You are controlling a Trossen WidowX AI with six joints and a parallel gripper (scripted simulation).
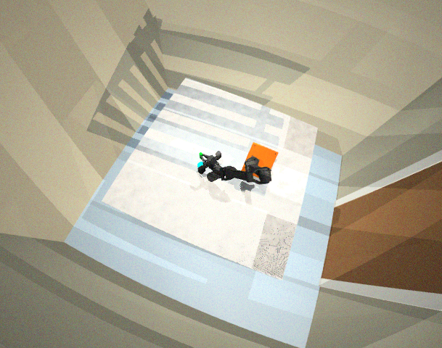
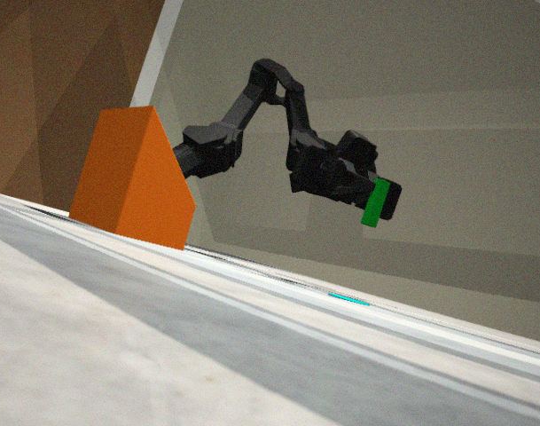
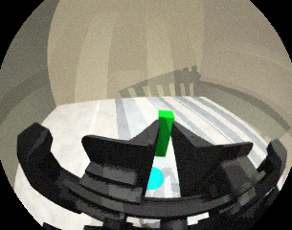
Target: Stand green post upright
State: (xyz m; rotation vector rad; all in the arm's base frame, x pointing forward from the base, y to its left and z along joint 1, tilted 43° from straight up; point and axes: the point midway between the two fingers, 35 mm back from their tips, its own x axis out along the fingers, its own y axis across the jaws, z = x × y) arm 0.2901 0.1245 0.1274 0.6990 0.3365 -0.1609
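The cyan circle is 16 cm below my gripper tip. The rest, counted from my gripper tip: green post 2 cm below.
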